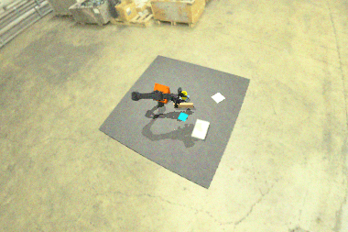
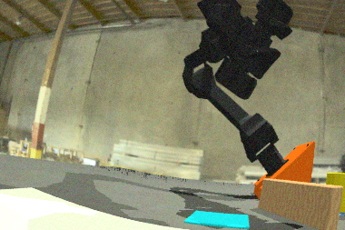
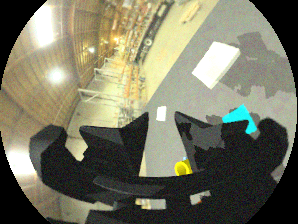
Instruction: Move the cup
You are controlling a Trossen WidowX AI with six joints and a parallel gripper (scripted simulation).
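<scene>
Now: the yellow cup 210 mm below my gripper tip, 170 mm to the left of it and 120 mm behind it. From my gripper tip the other things lie so: cyan pad: 250 mm below, 60 mm to the right, 50 mm behind; light blue pad: 250 mm below, 170 mm to the left, 120 mm behind; wooden block: 230 mm below, 80 mm behind, 60 mm to the left.
</scene>
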